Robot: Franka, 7 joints.
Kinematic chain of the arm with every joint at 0, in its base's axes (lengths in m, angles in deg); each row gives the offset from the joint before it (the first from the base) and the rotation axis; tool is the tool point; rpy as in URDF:
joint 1: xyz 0 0 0.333 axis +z
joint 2: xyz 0 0 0 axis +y
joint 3: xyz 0 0 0.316 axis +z
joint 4: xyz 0.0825 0 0 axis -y
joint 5: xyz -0.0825 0 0.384 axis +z
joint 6: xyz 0 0 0 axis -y
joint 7: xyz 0.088 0 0 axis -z
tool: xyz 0 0 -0.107 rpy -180 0 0
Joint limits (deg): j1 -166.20..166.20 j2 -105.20..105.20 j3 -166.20..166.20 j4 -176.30..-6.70 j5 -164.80..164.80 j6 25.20..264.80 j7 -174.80..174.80
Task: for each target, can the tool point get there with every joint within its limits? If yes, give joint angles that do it. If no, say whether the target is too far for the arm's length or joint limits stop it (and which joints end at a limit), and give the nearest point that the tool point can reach.
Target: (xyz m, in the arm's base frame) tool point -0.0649 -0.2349 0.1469
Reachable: yes | joints -10.20 73.47 -74.75 -153.96 -126.97 208.02 104.89
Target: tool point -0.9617 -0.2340 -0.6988
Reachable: no: too far | nearest point -0.6008 -0.1464 -0.2418 | short by 0.589 m
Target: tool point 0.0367 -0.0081 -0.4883
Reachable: no: joint limits stop it (at a limit: joint 2) | nearest point 0.0953 -0.0210 -0.3273 | short by 0.172 m
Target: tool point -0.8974 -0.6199 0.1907
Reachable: no: too far | nearest point -0.6999 -0.4835 0.2220 | short by 0.242 m
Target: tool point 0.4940 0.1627 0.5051
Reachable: yes | joints -64.40 58.39 105.37 -108.69 -16.23 91.72 70.89
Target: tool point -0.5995 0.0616 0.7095
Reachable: yes | joints -71.24 -2.35 -119.33 -92.51 99.22 113.09 -30.47
